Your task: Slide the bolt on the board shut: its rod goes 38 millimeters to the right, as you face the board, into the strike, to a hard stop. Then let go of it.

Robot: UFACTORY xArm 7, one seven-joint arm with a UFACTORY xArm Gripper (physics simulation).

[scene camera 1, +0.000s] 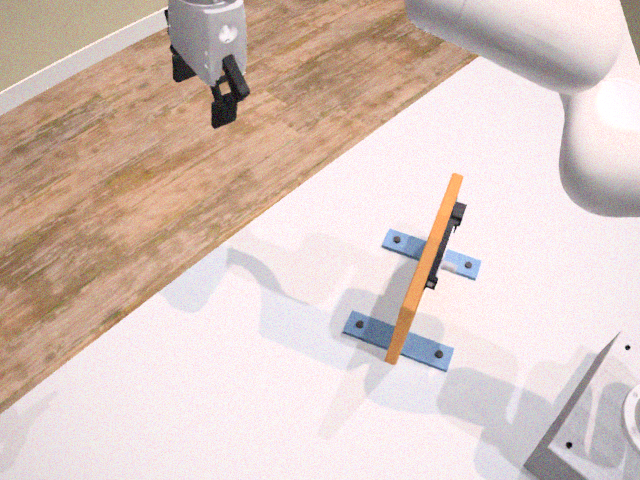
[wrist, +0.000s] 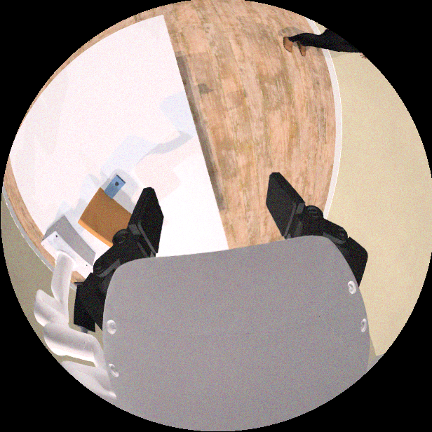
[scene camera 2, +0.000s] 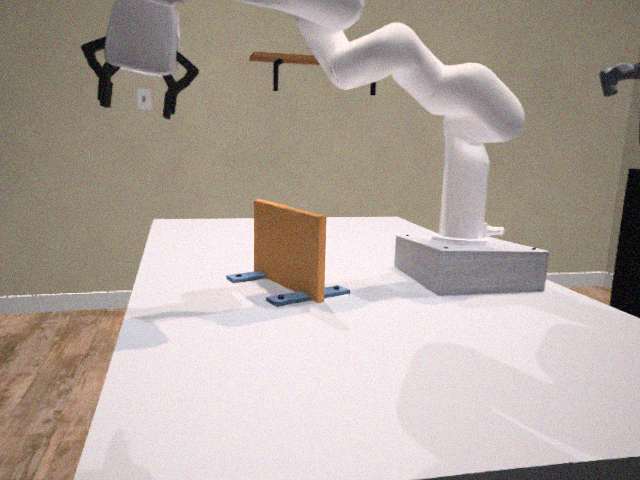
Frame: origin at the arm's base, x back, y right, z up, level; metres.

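Seen in the pictures: gripper, fingertip midpoint: [scene camera 1: 203, 99] [scene camera 2: 136, 112]; arm's base at its link origin: [scene camera 2: 460, 240].
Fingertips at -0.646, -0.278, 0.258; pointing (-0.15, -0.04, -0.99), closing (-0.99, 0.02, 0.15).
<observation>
Pixels of each thing's top centre, then the offset from my fingertips to it, as dx, dy, dz. "spot": a spot on its surface instead. Level surfaces: height alone.
- orange board at its top centre: [scene camera 1: 436, 234] [scene camera 2: 287, 207] +0.246, +0.198, -0.173
- dark bolt at its top centre: [scene camera 1: 454, 237] +0.261, +0.227, -0.189
- black block at a spot on its surface: [scene camera 1: 458, 212] spot: +0.228, +0.274, -0.197
- smaller black piece at a spot on its surface: [scene camera 1: 431, 282] spot: +0.288, +0.154, -0.203
- light knob at its top centre: [scene camera 1: 450, 264] +0.284, +0.196, -0.201
- white table at its surface level: dz -0.339
The orange board [scene camera 1: 424, 263] [scene camera 2: 288, 248] [wrist: 106, 217] stands upright on two blue feet [scene camera 1: 423, 347] [scene camera 2: 289, 298] [wrist: 115, 185]. The dark bolt [scene camera 1: 440, 249] is on the board's face toward the arm's base; scene camera 1 sees it steeply from the side, with a black block [scene camera 1: 458, 212] at its far end and a smaller black piece [scene camera 1: 431, 282] at its near end. A light knob [scene camera 1: 448, 266] sticks out from it. How far the rod reaches cannot be told. The board hides the bolt in scene camera 2. My gripper [scene camera 2: 136, 105] [wrist: 213, 193] is open and empty, high up on the board's other side, well away from it.
The white table [scene camera 1: 206, 413] [scene camera 2: 258, 387] [wrist: 100, 110] carries the board and the arm's grey base block [scene camera 2: 491, 271] [wrist: 75, 240]. The arm's links [scene camera 1: 522, 46] [scene camera 2: 403, 56] pass above the table. A wall shelf [scene camera 2: 284, 57] hangs behind. A person's dark-clothed leg [wrist: 327, 41] shows on the floor side.
</observation>
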